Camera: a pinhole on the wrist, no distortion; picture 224 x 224 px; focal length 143.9 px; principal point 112.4 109.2 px. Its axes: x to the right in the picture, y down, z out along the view. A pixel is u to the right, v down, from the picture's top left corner.
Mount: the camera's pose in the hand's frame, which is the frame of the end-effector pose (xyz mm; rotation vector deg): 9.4 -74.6 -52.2 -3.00 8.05 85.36
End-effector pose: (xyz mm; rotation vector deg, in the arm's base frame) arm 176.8 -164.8 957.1 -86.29 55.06 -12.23
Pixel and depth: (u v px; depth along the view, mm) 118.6 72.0 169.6
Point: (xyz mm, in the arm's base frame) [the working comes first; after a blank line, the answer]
In the camera's frame: 7.3 -43.8 169.6

311.4 -130.4 953.0
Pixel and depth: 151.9 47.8 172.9
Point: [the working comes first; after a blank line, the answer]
In the camera's frame: 47.5 -73.8 172.9

313.8 -150.1 906.9
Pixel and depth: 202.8 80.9 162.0
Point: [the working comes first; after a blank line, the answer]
In the camera's frame: 101.8 -31.9 162.0

255.5 -129.2 875.6
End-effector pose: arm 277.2 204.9 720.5 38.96 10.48 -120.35
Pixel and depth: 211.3 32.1 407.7
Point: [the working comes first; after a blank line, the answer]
In the camera's frame: 280.2 -218.4 407.7

219.5 -242.0 859.4
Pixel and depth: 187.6 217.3 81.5
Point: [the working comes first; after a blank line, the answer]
In the camera's frame: 42.6 61.2 81.5

272.1 236.6 763.5
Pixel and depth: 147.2 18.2 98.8
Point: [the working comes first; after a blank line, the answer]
In the camera's frame: 23.9 -62.5 98.8

190.5 159.3 706.0
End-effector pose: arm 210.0 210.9 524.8 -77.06 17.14 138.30
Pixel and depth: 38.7 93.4 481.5
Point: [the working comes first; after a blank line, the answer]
In the camera's frame: -246.6 -52.9 481.5

-68.5 627.0 697.6
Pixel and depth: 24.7 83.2 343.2
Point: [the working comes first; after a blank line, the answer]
In the camera's frame: -209.2 -62.0 343.2

32.1 559.8 620.4
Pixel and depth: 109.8 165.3 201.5
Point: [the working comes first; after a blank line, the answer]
In the camera's frame: -3.6 78.6 201.5

138.9 295.9 652.3
